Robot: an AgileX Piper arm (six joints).
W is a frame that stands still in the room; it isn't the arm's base.
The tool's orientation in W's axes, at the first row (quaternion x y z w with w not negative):
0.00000 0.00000 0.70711 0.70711
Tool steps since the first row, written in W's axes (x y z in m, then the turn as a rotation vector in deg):
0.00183 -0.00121 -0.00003 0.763 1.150 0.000
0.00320 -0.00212 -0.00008 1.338 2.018 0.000
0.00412 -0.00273 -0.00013 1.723 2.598 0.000
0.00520 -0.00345 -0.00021 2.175 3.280 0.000
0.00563 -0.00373 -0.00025 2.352 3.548 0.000
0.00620 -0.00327 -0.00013 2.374 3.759 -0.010
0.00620 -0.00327 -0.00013 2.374 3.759 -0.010
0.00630 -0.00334 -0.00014 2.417 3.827 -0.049
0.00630 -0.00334 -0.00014 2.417 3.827 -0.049
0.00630 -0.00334 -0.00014 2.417 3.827 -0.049
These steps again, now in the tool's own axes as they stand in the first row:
-0.00121 -0.00183 -0.00003 1.150 -0.763 0.000
-0.00212 -0.00320 -0.00008 2.018 -1.338 0.000
-0.00273 -0.00412 -0.00013 2.598 -1.723 0.000
-0.00345 -0.00520 -0.00021 3.280 -2.175 0.000
-0.00373 -0.00563 -0.00025 3.548 -2.352 0.000
-0.00327 -0.00620 -0.00013 3.759 -2.374 -0.010
-0.00327 -0.00620 -0.00013 3.759 -2.374 -0.010
-0.00334 -0.00630 -0.00014 3.827 -2.417 -0.049
-0.00334 -0.00630 -0.00014 3.827 -2.417 -0.049
-0.00334 -0.00630 -0.00014 3.827 -2.417 -0.049

